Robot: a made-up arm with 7 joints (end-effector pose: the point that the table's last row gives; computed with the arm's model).
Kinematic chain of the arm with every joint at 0, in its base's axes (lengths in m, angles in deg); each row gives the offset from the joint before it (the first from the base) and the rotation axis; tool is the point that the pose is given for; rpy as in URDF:
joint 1: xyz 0 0 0.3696 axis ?
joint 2: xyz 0 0 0 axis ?
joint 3: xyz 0 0 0.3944 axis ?
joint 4: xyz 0.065 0 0 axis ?
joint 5: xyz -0.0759 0 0.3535 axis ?
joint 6: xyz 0 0 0 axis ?
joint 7: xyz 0.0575 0 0 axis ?
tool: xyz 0 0 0 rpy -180 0 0
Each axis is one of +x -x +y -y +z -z.
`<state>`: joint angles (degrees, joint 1 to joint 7).
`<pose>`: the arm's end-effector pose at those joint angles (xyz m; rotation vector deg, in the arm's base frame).
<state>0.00 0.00 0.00 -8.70 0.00 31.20 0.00</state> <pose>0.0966 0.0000 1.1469 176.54 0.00 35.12</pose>
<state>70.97 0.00 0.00 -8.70 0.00 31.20 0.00</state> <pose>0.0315 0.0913 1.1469 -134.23 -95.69 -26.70</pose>
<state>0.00 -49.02 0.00 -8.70 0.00 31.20 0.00</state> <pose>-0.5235 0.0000 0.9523 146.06 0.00 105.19</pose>
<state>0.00 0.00 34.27 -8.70 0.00 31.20 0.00</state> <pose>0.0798 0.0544 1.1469 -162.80 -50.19 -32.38</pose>
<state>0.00 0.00 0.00 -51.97 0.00 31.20 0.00</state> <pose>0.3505 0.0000 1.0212 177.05 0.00 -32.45</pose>
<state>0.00 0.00 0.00 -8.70 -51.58 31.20 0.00</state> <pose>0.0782 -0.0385 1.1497 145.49 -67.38 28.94</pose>
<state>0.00 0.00 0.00 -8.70 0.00 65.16 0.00</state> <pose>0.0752 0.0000 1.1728 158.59 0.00 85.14</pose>
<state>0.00 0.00 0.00 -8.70 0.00 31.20 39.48</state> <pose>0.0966 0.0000 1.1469 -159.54 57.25 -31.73</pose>
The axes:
joint 1: +z
joint 2: +y
joint 3: +z
joint 4: -y
joint 5: +z
joint 6: -y
joint 7: -z

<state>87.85 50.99 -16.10 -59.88 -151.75 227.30 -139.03</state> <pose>0.0934 0.6454 0.5009 -149.97 -32.17 -2.41</pose>
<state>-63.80 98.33 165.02 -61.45 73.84 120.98 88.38</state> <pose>0.4240 -0.5779 0.6285 -0.82 -45.14 76.06</pose>
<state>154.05 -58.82 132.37 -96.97 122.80 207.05 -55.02</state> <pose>0.2783 -0.4929 0.3770 56.45 -104.11 32.65</pose>
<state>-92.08 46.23 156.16 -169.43 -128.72 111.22 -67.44</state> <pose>0.0712 0.1254 0.5114 -26.93 83.61 3.95</pose>
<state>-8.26 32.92 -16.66 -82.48 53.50 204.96 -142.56</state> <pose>0.5614 -0.2314 0.6358 83.39 47.99 25.24</pose>
